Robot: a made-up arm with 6 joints.
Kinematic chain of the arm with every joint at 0, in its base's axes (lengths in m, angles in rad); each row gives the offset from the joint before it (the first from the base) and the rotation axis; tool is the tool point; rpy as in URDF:
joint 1: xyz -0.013 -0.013 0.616 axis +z
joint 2: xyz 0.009 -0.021 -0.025 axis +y
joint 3: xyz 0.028 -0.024 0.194 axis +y
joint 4: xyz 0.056 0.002 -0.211 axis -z
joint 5: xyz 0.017 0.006 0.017 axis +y
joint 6: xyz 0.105 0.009 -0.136 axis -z
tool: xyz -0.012 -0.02 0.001 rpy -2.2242 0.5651 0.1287
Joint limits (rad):
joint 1: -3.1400..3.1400
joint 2: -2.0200..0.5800
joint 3: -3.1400..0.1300
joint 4: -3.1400..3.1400
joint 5: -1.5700..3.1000
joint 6: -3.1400..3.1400
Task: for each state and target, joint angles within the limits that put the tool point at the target. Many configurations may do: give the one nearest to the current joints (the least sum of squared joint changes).
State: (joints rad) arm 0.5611 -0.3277 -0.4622 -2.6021 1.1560 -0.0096
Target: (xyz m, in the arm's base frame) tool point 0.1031 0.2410 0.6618
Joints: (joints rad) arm 1.3418 -0.5577 -0.4323 -2.7283 0.9818 -0.0330
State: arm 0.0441 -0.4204 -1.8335 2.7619 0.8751 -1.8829
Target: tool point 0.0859 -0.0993 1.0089
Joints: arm -0.1202 -0.9623 -1.4761 2.7931 0.4986 -1.8666
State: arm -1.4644 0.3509 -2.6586 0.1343 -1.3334 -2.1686
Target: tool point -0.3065 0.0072 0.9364
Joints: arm -0.6256 -0.3090 -2.8618 0.6712 -1.0019 -2.1146
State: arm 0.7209 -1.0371 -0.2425 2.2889 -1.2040 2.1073
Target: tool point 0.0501 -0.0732 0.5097
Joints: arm 0.8292 -1.1729 -0.0712 3.0895 -0.8869 2.0482
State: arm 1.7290 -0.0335 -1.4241 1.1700 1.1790 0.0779
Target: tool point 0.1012 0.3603 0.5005
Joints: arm 1.3086 0.5517 -1.2599 1.1422 0.9212 0.0236
